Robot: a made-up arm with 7 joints.
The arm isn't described. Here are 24 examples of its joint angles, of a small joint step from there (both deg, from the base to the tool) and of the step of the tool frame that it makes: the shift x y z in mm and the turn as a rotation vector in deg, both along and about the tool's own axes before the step.
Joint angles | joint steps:
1: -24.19 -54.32 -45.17 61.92 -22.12 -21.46 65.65 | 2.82 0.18 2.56 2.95 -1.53 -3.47 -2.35
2: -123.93 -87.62 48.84 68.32 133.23 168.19 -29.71 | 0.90 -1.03 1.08 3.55 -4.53 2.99 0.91
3: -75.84 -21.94 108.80 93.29 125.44 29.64 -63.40 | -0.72 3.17 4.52 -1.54 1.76 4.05 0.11
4: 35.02 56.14 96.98 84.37 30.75 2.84 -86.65 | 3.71 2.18 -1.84 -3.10 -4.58 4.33 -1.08
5: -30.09 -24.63 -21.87 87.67 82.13 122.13 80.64 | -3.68 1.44 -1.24 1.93 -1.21 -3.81 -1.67
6: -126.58 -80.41 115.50 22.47 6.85 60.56 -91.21 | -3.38 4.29 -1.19 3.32 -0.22 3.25 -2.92
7: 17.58 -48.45 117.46 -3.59 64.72 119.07 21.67 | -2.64 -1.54 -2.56 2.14 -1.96 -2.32 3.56
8: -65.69 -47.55 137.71 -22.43 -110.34 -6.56 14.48 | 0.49 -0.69 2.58 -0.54 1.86 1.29 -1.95
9: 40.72 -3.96 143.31 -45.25 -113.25 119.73 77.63 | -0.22 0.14 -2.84 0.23 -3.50 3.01 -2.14
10: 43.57 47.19 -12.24 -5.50 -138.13 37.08 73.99 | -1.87 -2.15 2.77 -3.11 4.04 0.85 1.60
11: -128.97 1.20 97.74 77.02 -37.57 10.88 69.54 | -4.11 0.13 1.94 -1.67 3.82 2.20 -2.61
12: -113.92 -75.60 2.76 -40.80 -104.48 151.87 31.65 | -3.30 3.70 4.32 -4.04 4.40 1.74 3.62
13: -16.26 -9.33 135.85 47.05 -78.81 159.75 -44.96 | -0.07 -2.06 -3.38 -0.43 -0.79 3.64 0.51
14: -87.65 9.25 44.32 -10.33 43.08 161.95 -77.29 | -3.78 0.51 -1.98 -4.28 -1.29 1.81 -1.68
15: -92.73 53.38 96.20 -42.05 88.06 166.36 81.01 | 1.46 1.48 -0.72 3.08 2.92 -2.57 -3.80
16: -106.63 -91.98 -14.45 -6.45 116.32 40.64 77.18 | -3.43 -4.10 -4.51 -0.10 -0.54 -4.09 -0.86
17: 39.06 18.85 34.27 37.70 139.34 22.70 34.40 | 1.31 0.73 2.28 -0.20 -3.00 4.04 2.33
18: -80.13 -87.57 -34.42 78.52 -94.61 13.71 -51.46 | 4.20 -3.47 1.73 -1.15 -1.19 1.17 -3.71
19: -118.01 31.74 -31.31 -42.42 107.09 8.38 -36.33 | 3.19 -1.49 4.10 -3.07 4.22 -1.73 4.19
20: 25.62 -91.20 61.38 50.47 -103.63 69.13 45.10 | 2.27 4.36 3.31 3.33 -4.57 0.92 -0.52
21: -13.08 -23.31 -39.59 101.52 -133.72 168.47 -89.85 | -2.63 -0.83 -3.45 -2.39 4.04 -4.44 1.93
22: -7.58 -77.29 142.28 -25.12 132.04 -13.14 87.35 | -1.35 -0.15 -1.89 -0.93 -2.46 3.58 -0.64
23: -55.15 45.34 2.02 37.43 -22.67 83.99 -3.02 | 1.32 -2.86 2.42 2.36 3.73 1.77 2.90
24: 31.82 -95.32 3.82 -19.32 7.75 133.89 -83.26 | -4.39 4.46 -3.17 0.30 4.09 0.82 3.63
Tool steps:
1: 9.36 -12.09 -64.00 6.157 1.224 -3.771
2: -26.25 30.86 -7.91 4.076 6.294 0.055
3: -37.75 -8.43 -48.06 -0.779 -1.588 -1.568
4: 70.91 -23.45 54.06 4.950 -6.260 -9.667
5: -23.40 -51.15 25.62 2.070 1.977 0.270
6: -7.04 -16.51 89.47 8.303 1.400 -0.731
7: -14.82 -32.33 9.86 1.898 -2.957 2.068
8: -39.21 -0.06 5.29 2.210 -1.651 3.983
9: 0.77 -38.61 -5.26 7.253 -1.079 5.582
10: 10.41 16.16 30.75 -6.645 -2.949 1.850
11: 0.59 13.84 23.04 -0.596 -1.561 3.051
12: 79.22 85.53 4.40 0.235 0.610 -8.645
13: 37.25 18.97 -17.77 2.519 1.208 0.465
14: -13.88 -7.56 43.23 -0.495 8.240 -1.905
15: 21.62 9.86 4.62 4.727 3.668 -4.483
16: 71.07 -23.32 74.41 1.160 5.890 -1.934
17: -15.23 13.92 -13.35 -3.068 1.816 0.533
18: 96.28 16.93 8.31 4.403 -2.544 -6.856
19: 39.23 -19.99 20.05 -2.696 7.430 5.729
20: 65.50 -94.15 55.12 7.101 5.623 4.686
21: 46.56 -38.83 27.63 -6.118 -4.649 9.330
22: -19.88 -2.31 3.41 0.090 4.043 0.795
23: -32.15 -20.34 -72.15 -9.633 -2.514 3.704
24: -45.55 61.58 -33.31 -2.023 -0.705 -5.763
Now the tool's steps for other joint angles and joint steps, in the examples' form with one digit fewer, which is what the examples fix.
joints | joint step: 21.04 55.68 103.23 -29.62 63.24 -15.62 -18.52 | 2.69 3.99 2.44 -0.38 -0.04 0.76 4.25
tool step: -36.3 -56.5 35.6 -0.60 1.11 4.61
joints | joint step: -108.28 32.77 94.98 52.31 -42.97 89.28 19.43 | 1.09 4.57 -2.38 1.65 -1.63 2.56 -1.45
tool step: 6.4 -76.3 11.1 7.63 1.87 2.86
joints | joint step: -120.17 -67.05 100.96 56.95 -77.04 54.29 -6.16 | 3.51 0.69 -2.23 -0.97 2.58 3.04 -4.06
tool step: -31.2 -32.0 3.9 3.58 2.25 2.57
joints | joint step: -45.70 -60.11 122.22 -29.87 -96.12 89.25 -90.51 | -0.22 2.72 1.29 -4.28 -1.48 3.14 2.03
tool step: 28.4 25.3 -27.0 -2.77 -3.08 -4.20
